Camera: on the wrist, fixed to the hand. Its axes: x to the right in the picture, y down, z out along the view.
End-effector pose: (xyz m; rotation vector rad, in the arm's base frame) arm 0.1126 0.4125 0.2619 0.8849 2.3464 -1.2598
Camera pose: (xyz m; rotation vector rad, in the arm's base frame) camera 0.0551 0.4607 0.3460 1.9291 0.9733 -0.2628
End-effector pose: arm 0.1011 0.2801 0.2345 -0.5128 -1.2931 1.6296
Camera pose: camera 0.1922 0.3350 0.2716 1.6240 0.8179 -2.1444
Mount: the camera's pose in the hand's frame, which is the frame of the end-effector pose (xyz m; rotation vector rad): 0.0145 -0.0706 -0.0866 -0.2241 -0.0048 1.5880
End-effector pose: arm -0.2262 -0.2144 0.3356 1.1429 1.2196 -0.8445
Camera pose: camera -0.3132 -0.1476 0.3101 1.4466 0.1108 0.4880
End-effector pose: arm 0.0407 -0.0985 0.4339 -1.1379 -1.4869 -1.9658
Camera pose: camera -0.0503 -0.1533 0.3964 -1.5906 -0.0233 -0.9108
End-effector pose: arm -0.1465 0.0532 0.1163 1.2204 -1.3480 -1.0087
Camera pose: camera -0.0504 0.0330 0.0610 -0.2175 -1.5772 0.0275
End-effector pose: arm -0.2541 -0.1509 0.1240 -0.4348 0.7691 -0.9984
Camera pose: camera -0.3555 -0.1970 0.1068 0.0708 0.9170 0.5749
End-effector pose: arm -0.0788 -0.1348 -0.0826 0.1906 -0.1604 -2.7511
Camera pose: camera -0.1043 -0.0826 -0.1791 -0.0307 0.0211 -1.1693
